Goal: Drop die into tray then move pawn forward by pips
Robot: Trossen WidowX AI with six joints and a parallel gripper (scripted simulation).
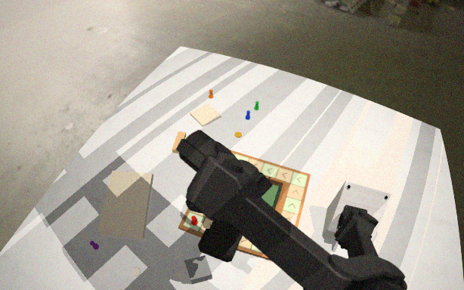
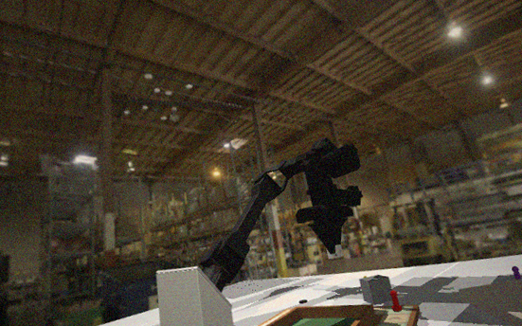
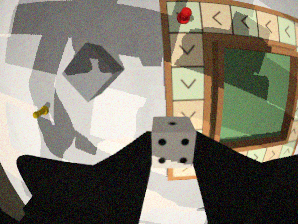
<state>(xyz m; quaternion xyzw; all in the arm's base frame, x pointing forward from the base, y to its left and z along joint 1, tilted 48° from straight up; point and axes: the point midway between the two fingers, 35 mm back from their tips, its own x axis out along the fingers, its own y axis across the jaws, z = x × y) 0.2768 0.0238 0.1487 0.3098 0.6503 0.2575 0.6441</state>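
My gripper tip is now 10 cm short of the red pawn, 10 cm above it and 3 cm to the left of it. Round my gripper tip: grey block 10 cm below, 9 cm to the left, 5 cm ahead; white die right at my gripper tip; green dice tray 14 cm to the right, 12 cm below, 1 cm behind.
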